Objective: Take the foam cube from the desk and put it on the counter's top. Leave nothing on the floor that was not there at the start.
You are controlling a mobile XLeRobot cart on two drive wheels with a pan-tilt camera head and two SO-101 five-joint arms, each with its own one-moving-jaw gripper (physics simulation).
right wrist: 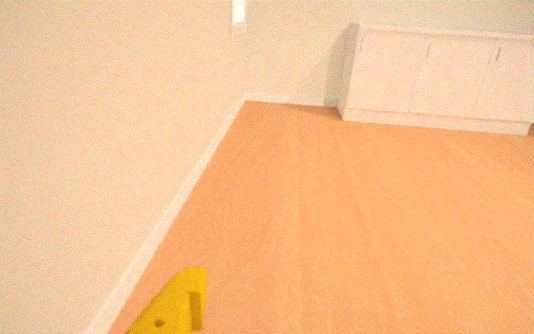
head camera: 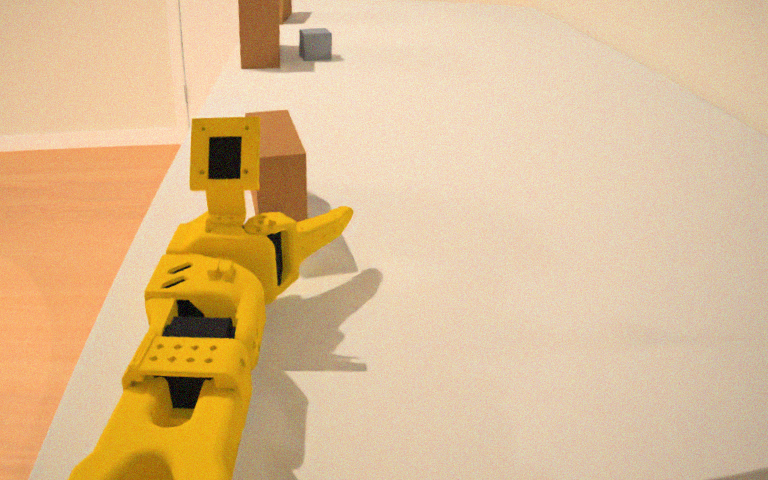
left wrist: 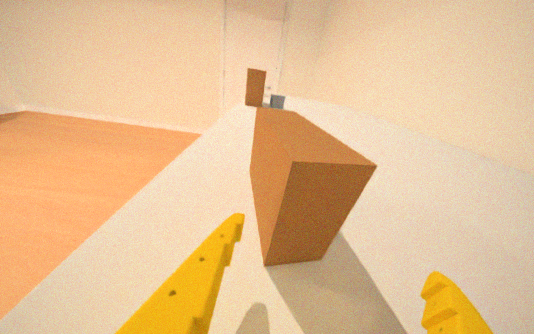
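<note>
The foam cube, a small grey-blue cube (head camera: 315,44) (left wrist: 277,101), sits on the white desk (head camera: 509,226) (left wrist: 450,215) far ahead, just right of a tall brown block (head camera: 259,33) (left wrist: 255,87). My left gripper (head camera: 300,198) (left wrist: 337,245) is open and empty, low over the near part of the desk and well short of the cube. My right gripper (right wrist: 196,297) is fully open; one notched jaw shows, over the floor. A long white cabinet, which looks like the counter (right wrist: 425,75), stands against the wall at the upper right of the right wrist view; its top shows as a thin edge.
A nearer brown block (head camera: 283,175) (left wrist: 325,210) stands on the desk just beyond the left jaws, partly hidden by the arm in the head view. Part of another brown block (head camera: 286,10) shows behind the tall one. Wooden floor (head camera: 73,271) (left wrist: 75,175) (right wrist: 325,225) lies left of the desk.
</note>
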